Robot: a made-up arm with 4 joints.
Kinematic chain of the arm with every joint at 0, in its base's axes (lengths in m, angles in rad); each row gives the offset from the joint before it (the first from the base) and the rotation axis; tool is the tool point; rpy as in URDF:
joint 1: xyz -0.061 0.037 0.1 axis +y
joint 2: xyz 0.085 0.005 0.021 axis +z
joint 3: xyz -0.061 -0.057 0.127 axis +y
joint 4: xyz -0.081 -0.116 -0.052 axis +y
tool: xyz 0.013 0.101 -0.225 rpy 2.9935 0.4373 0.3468
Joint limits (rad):
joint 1: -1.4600..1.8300
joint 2: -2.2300..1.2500
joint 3: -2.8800..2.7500
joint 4: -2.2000..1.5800
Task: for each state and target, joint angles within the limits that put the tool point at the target. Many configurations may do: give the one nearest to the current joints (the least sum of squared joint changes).
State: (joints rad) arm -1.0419 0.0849 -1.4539 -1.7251
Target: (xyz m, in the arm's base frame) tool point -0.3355 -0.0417 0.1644
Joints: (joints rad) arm -1.4015 0.1579 -1.5924 -1.8205
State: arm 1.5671 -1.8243 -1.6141 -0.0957
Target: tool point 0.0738 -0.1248 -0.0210
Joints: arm 1.8300 -1.1401 -1.1457 -0.8699
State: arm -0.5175 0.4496 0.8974 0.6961
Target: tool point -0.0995 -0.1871 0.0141
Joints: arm -0.5242 0.6974 0.4809 0.1068
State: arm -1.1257 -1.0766 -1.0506 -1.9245
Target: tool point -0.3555 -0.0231 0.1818
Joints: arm -1.4555 -0.8161 -1.7452 -1.2615
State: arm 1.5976 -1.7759 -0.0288 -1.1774
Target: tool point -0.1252 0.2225 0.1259
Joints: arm 1.8246 -1.4525 0.6358 -0.4299
